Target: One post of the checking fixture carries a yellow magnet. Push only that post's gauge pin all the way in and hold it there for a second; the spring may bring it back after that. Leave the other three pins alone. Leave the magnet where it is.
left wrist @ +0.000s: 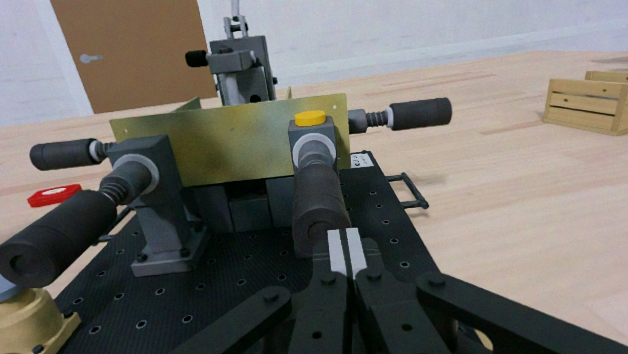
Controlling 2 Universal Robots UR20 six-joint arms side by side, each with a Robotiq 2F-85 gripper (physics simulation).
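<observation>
The yellow magnet [310, 118] sits on top of the right front post [311, 131] of the checking fixture. That post's dark gauge pin [318, 195] points toward the camera. My left gripper [343, 247] is shut and empty, its fingertips at the outer end of that pin; whether they touch it cannot be told. The left front post [153, 200] carries another pin [65, 232]. A third pin [420, 114] sticks out to the right at the back, and a fourth pin [65, 154] to the left. My right gripper does not show.
A yellow-green sheet part [235, 142] stands behind the front posts, with a grey clamp block [242, 70] behind it. The black perforated base plate [220, 285] has a side handle [415, 190]. A red object [54, 195] lies at the left, a beige fitting [32, 320] front left, a wooden crate [582, 105] right.
</observation>
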